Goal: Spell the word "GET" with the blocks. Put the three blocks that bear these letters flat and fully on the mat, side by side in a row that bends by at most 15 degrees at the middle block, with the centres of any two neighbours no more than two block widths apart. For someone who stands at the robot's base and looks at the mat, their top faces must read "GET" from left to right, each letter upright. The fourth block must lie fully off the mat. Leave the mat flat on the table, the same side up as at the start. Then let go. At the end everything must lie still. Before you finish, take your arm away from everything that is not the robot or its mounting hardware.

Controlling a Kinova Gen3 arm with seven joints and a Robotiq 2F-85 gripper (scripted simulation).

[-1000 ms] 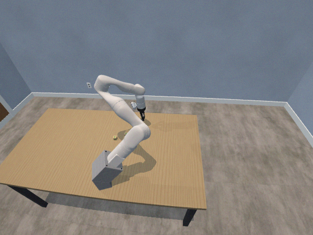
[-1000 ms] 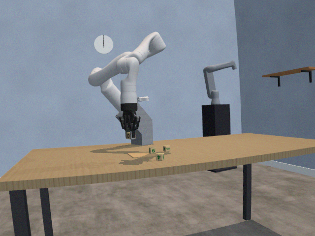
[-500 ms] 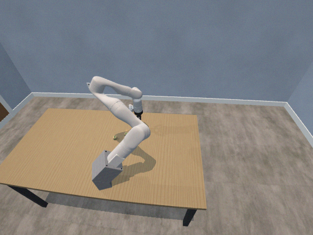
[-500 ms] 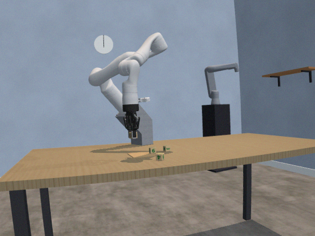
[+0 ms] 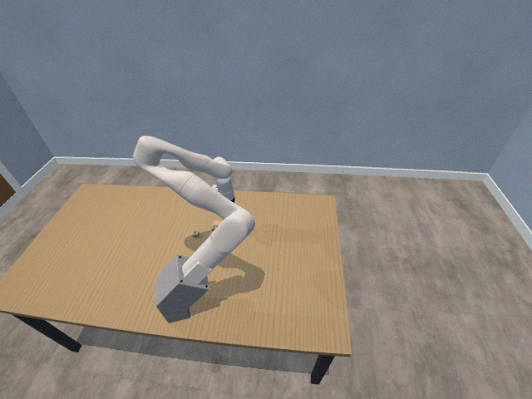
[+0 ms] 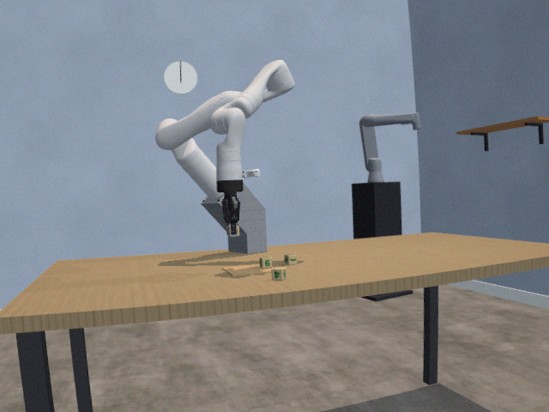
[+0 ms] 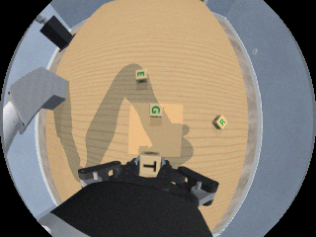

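My hand is 1 cm short of the mat, 5 cm to the right of it and 12 cm above it. The rest, counted from my hand: T block (right at my hand); then G block (2 cm ahead, 10 cm to the left, 10 cm below).
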